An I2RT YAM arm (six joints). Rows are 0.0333 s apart.
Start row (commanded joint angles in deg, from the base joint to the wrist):
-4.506 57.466 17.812 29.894 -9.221 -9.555
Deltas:
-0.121 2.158 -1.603 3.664 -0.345 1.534
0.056 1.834 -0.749 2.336 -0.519 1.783
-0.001 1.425 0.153 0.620 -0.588 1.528
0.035 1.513 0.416 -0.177 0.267 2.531
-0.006 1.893 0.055 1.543 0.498 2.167
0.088 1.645 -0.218 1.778 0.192 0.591
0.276 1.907 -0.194 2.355 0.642 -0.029
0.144 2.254 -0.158 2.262 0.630 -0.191
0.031 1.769 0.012 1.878 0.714 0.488
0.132 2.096 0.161 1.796 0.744 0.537
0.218 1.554 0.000 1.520 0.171 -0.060
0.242 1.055 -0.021 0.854 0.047 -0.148
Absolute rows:
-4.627 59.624 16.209 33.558 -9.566 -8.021
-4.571 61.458 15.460 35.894 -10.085 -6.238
-4.572 62.883 15.613 36.514 -10.673 -4.710
-4.537 64.396 16.029 36.337 -10.406 -2.179
-4.543 66.289 16.084 37.880 -9.908 -0.012
-4.455 67.934 15.866 39.658 -9.716 0.579
-4.179 69.841 15.672 42.013 -9.074 0.550
-4.035 72.095 15.514 44.275 -8.444 0.359
-4.004 73.864 15.526 46.153 -7.730 0.847
-3.872 75.960 15.687 47.949 -6.986 1.384
-3.654 77.514 15.687 49.469 -6.815 1.324
-3.412 78.569 15.666 50.323 -6.768 1.176

